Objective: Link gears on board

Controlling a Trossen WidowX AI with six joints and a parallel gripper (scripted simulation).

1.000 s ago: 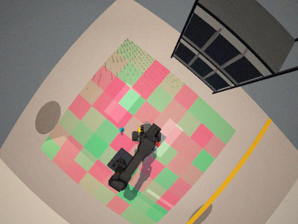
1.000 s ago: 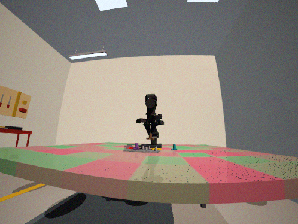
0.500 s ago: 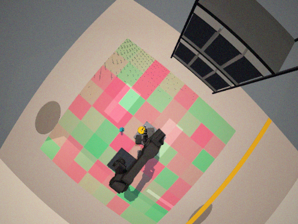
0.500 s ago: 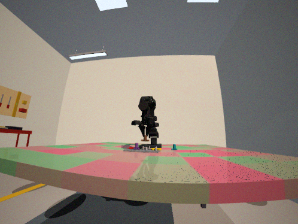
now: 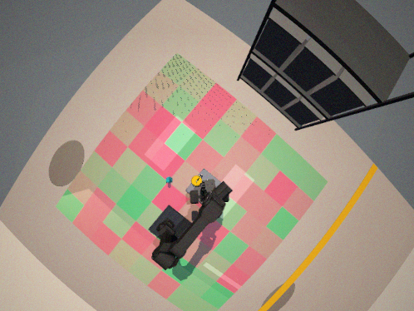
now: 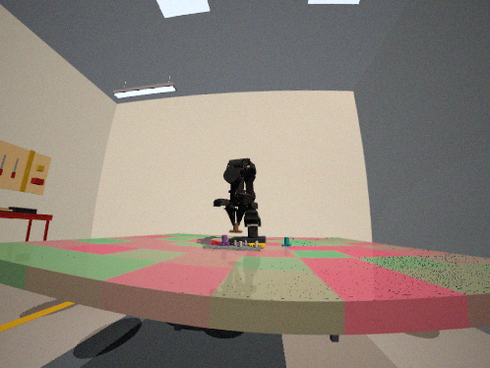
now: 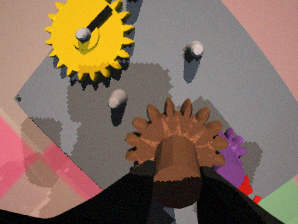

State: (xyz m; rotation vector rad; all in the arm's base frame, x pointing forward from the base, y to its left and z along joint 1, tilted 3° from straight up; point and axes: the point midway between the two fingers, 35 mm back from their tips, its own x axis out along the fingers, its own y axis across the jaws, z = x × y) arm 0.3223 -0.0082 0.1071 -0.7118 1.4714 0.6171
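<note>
Right now my gripper tip is 10 mm above the brown gear. Also, from my gripper tip: purple gear (60 mm below, 40 mm to the right, 10 mm ahead); yellow gear (80 mm to the left, 70 mm below, 10 mm behind); red gear (80 mm to the right, 70 mm below).
</note>
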